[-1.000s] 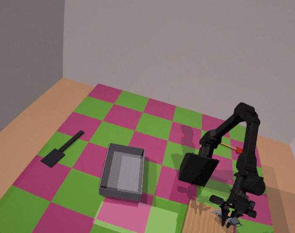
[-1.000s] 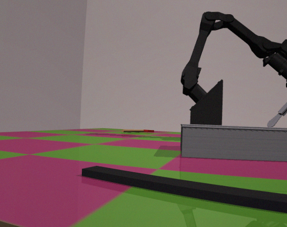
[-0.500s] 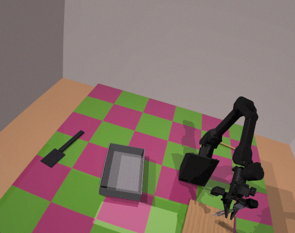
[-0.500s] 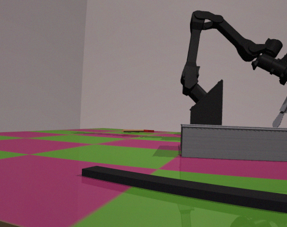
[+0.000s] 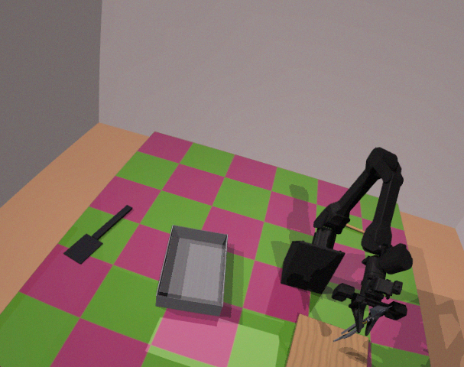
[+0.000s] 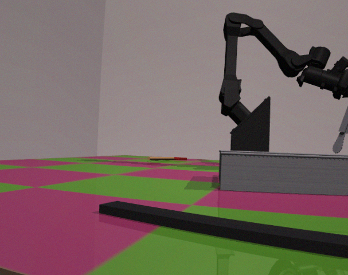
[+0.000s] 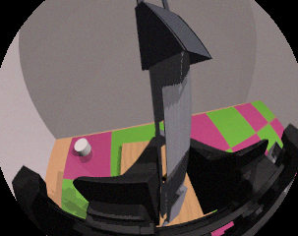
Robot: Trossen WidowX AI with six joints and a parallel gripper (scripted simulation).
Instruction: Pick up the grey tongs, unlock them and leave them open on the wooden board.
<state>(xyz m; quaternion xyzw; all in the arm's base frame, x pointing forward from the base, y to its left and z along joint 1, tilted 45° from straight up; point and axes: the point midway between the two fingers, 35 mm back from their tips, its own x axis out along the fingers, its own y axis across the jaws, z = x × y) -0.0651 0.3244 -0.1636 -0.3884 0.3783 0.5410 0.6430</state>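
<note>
My gripper tip is 24 cm above the wooden board. Also, from my gripper tip: red spatula 19 cm behind, 69 cm to the right, 24 cm below; then black spatula 81 cm ahead, 30 cm to the right, 24 cm below; then grey roasting tin 45 cm ahead, 26 cm to the right, 22 cm below.
</note>
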